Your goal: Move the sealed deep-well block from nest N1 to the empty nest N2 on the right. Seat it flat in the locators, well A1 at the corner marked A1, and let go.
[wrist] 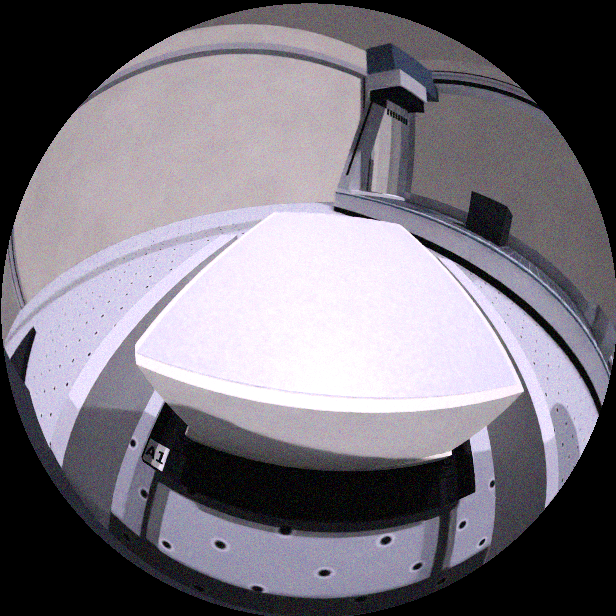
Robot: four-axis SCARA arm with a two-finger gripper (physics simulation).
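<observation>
The sealed deep-well block [327,321] fills the middle of the wrist view, with a smooth white seal on top and pale side walls below. It hangs level just above a black nest [310,488] with raised locators. The nest's near left corner carries a small white label A1 [155,456]. A strip of dark nest floor shows under the block's near edge, so the block is not down in the locators. My gripper's fingers are hidden behind the block; it is shut on the block.
The nest sits on a perforated white deck plate [321,551] with rails on both sides. A grey tower with a dark head [390,114] stands at the back on a rail, and a small dark box [488,218] sits to its right.
</observation>
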